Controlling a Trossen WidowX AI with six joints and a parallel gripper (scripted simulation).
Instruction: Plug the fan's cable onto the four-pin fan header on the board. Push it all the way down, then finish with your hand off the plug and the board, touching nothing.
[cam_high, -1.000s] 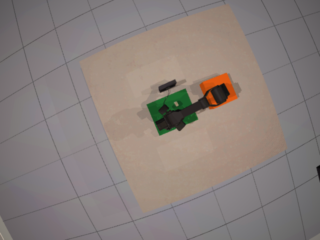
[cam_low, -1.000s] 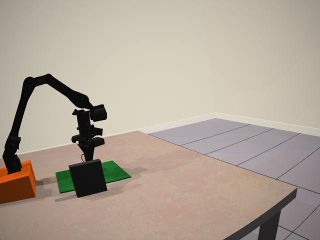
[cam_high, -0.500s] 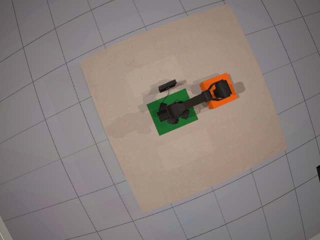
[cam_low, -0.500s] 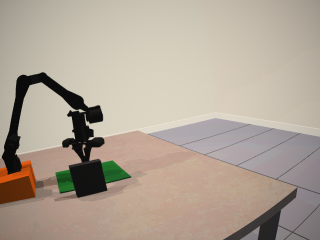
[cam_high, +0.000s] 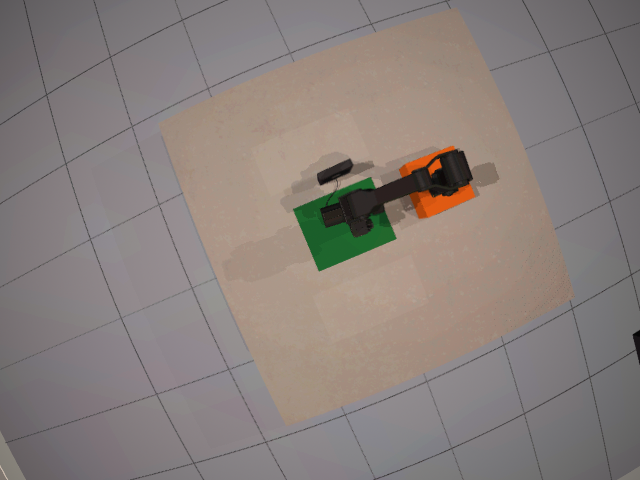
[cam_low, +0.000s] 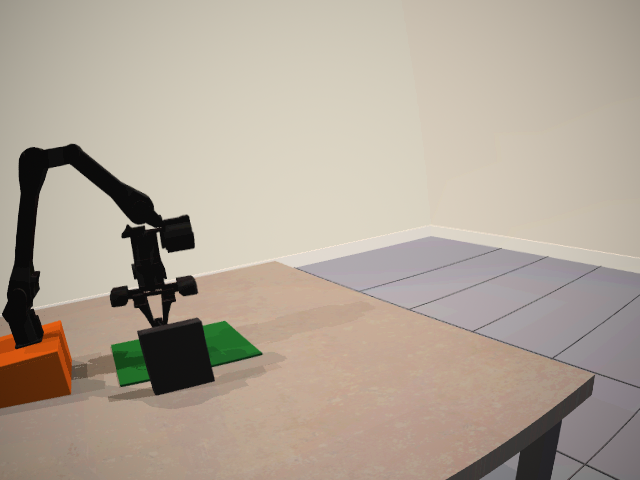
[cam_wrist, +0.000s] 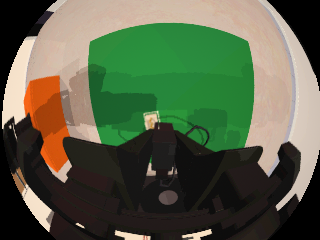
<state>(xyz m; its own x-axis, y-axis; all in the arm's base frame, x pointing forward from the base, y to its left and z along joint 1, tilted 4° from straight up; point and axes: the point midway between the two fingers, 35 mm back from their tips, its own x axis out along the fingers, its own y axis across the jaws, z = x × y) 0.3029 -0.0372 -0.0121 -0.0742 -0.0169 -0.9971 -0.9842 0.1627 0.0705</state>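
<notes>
My gripper tip is 6 cm above the white four-pin header, 2 cm past it and 1 cm to the left of it. Round my gripper tip: black fan 14 cm to the right; dark plug 1 cm to the right, 1 cm above; green board 8 cm below, 3 cm to the left, 3 cm ahead.
</notes>
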